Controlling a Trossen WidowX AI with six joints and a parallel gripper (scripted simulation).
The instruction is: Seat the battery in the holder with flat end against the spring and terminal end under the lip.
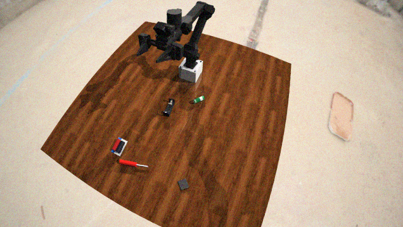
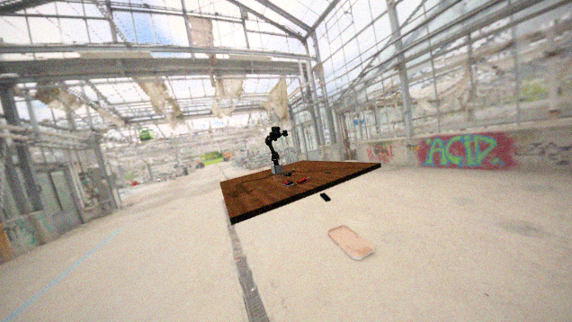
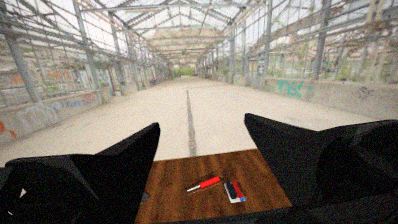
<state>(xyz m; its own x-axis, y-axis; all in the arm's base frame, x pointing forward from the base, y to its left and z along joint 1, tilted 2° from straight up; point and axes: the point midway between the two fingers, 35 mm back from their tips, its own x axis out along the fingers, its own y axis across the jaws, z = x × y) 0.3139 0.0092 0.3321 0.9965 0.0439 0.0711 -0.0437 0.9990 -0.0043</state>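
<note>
Now: the battery 43 cm below my gripper tip, 19 cm behind it and 12 cm to the left of it. Round my gripper tip: dark square 44 cm below, 27 cm to the left, 26 cm ahead; then red-handled screwdriver 43 cm below, 29 cm ahead, 2 cm to the left.
</note>
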